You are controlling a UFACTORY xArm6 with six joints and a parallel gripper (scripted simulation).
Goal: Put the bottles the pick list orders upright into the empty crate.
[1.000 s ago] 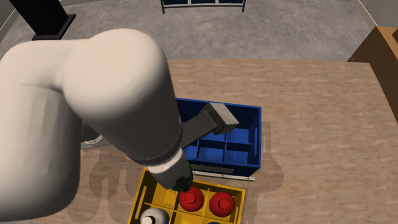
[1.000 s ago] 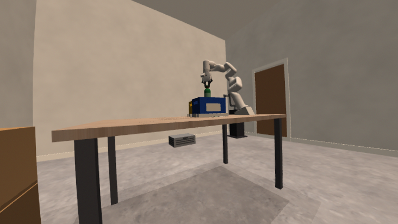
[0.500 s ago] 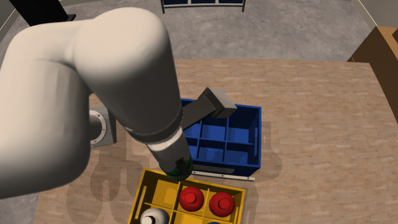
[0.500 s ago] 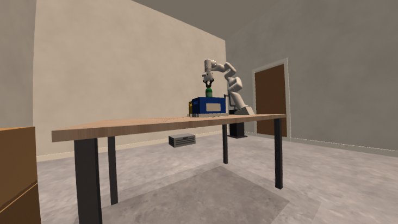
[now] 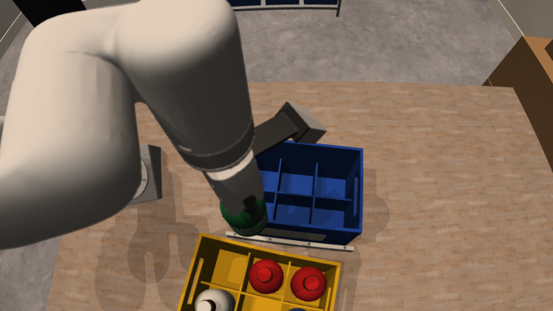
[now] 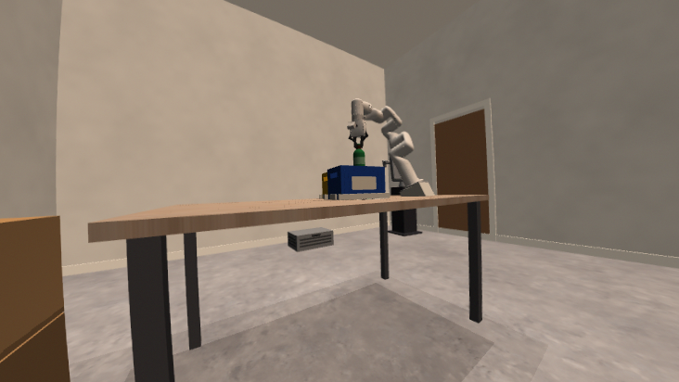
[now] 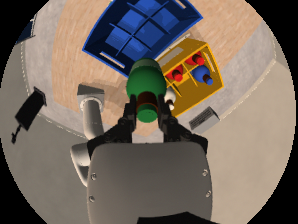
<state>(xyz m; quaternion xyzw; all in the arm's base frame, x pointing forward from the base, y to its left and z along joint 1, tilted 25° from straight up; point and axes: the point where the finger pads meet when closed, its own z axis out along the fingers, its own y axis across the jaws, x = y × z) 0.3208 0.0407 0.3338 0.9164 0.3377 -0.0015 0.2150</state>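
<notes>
The green-capped bottle is 7 cm below my hand. Also, from my hand: yellow crate 3 cm ahead, 14 cm to the right, 25 cm below; then red bottle 13 cm ahead, 11 cm to the right, 25 cm below; then blue crate 8 cm ahead, 9 cm to the left, 25 cm below.
</notes>
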